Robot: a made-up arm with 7 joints.
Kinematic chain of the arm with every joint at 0, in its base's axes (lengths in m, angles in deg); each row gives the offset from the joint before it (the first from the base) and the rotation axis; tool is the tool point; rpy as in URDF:
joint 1: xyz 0 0 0.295 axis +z
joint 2: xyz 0 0 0 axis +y
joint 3: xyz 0 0 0.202 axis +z
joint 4: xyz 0.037 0 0 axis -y
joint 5: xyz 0.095 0 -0.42 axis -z
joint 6: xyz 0 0 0 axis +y
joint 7: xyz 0.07 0 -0.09 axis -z
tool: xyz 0 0 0 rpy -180 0 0
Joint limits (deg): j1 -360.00..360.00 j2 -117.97..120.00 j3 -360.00..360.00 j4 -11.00..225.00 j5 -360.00..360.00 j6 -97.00..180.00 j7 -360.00..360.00
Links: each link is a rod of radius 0.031 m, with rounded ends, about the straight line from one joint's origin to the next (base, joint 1, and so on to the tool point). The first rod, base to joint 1, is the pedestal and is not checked.
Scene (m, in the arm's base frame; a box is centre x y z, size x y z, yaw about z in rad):
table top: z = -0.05
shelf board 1: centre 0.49 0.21 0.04 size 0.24 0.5 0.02 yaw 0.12
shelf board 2: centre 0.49 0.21 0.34 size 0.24 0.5 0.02 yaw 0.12
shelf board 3: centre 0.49 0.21 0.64 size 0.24 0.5 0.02 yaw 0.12
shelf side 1: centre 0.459 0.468 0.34 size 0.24 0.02 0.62 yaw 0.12
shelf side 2: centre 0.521 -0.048 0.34 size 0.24 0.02 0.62 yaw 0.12
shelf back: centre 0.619 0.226 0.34 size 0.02 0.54 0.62 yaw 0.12
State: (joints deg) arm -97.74 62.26 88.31 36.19 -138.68 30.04 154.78
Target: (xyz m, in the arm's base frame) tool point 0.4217 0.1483 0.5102
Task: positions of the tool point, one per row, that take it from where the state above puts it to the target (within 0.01 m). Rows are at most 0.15 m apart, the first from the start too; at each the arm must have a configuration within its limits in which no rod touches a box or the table.
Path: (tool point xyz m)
1: 0.4020 0.0956 0.2013
2: 0.3646 0.0919 0.1973
3: 0.3257 0.0879 0.1978
4: 0.2865 0.0831 0.2023
5: 0.2487 0.0769 0.2099
6: 0.2903 0.1125 0.2863
7: 0.3063 0.1366 0.3907
8: 0.2902 0.1325 0.5102
9: 0.3604 0.1378 0.5081
10: 0.4217 0.1484 0.5102

